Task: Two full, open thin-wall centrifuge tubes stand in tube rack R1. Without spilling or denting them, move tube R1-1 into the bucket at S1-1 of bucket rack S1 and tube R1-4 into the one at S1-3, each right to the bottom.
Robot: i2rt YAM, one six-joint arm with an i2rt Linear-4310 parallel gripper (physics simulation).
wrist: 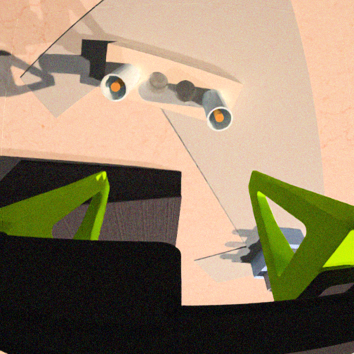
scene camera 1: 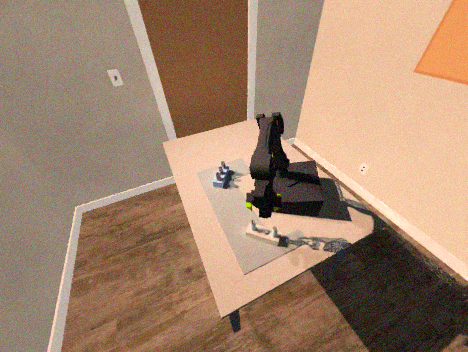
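Seen in the pictures: arm's base, origin of the base link: (scene camera 1: pixel 282 175).
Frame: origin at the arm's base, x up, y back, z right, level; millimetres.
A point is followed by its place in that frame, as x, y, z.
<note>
Rack R1, a long cream block (scene camera 1: pixel 264 237) @[-55, -290, -259] (wrist: pixel 145 60), holds two upright whitish open tubes, one near each end. One tube (scene camera 1: pixel 274 231) @[1, -255, -279] (wrist: pixel 127 77) is near the dark end; the other tube (scene camera 1: pixel 253 225) @[-5, -320, -206] (wrist: pixel 219 119) is near the opposite end. Orange shows inside both mouths in the wrist view. Two round places between them hold no tube. Which is R1-1 cannot be told. Bucket rack S1 (scene camera 1: pixel 219 183) @[-50, -338, 165] (wrist: pixel 258 265) is blue-grey with dark upright buckets, partly hidden behind a finger in the wrist view. My gripper (scene camera 1: pixel 263 204) @[90, -278, -208] (wrist: pixel 178 178) is open and empty, above the table and apart from both racks.
A grey mat (scene camera 1: pixel 227 220) @[-88, -398, -72] (wrist: pixel 280 150) lies under both racks on the pinkish table (scene camera 1: pixel 200 250) @[-91, -580, -160]. The black robot base (scene camera 1: pixel 300 192) @[19, -13, -164] (wrist: pixel 145 187) stands beside the mat. Arm shadows fall near the dark end of R1.
</note>
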